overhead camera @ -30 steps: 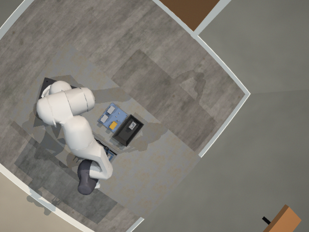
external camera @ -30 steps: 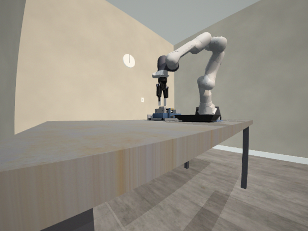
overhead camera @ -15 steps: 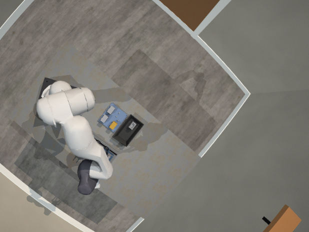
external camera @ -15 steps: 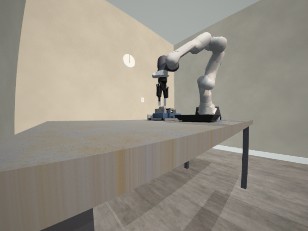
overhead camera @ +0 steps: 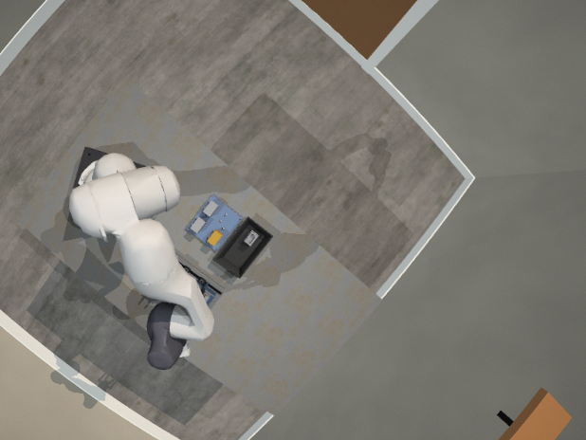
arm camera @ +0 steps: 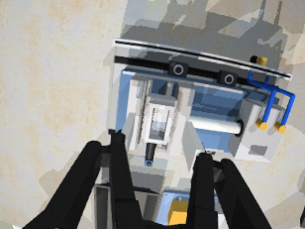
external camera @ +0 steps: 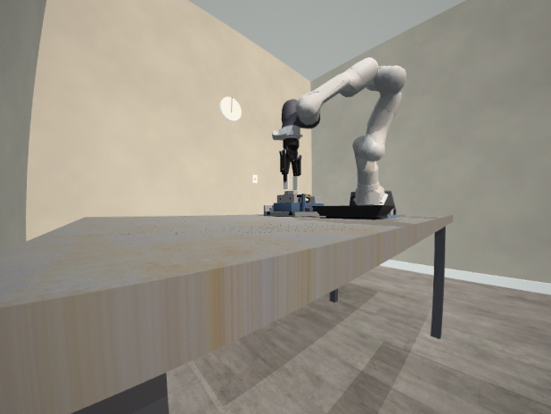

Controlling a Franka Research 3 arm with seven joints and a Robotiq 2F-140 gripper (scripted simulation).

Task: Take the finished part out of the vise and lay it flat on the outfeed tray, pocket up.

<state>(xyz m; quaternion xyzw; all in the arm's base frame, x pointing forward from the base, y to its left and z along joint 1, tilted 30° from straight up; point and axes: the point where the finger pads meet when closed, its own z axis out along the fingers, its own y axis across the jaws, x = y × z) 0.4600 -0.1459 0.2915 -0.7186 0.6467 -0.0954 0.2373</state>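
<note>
My gripper is now 110 mm above the blue vise, 70 mm past it and 10 mm to the left of it. The rest, counted from my hand: orange block 240 mm to the left, 130 mm below, 130 mm behind; then blue fixture plate 280 mm to the left, 180 mm behind, 150 mm below.
</note>
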